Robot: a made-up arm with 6 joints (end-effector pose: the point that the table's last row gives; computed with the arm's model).
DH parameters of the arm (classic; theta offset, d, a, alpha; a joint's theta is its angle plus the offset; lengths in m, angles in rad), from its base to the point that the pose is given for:
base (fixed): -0.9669 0 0.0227 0
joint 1: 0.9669 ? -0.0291 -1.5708
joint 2: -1.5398 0 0.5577 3.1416
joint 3: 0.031 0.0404 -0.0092 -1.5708
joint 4: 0 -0.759 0.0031 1.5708
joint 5: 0 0.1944 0.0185 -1.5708
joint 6: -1.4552 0 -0.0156 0
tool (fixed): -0.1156 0.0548 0 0
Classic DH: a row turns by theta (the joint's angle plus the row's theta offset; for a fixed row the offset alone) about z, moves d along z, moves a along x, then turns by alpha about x.
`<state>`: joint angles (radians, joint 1 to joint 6).
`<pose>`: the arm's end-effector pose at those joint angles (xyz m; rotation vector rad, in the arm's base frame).
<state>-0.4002 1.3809 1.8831 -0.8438 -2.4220 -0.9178</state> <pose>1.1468 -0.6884 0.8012 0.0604 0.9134 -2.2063</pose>
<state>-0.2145 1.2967 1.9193 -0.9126 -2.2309 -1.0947</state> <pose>1.2044 -0.4578 0.9344 0.2649 0.8636 -2.1861</pose>
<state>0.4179 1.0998 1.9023 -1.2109 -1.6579 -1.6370</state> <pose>1.1314 0.3031 1.1291 0.4000 1.4527 -1.8306</pose>
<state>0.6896 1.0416 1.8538 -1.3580 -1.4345 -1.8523</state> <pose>0.9814 0.5952 1.1434 0.0982 1.7920 -1.6514</pose>
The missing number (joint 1, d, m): 0.4368
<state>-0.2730 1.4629 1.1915 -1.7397 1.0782 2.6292</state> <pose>1.1454 -0.3011 0.0853 -0.7294 -1.2573 -1.4664</pose>
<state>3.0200 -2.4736 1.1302 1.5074 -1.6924 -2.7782</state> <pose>1.0114 -0.1414 -0.5238 1.3048 -1.2412 1.0628</pose>
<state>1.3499 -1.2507 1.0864 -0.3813 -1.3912 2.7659</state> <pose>0.0316 -1.1086 1.2007 -0.4857 2.7805 -1.0151</pose>
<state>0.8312 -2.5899 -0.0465 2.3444 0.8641 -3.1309</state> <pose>-0.7331 -0.7056 0.2387 2.8476 -0.3563 0.9243</pose>
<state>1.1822 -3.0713 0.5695 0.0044 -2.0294 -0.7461</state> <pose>-0.0771 -0.8245 -0.5326 -3.0551 -0.5552 -0.0288</pose>
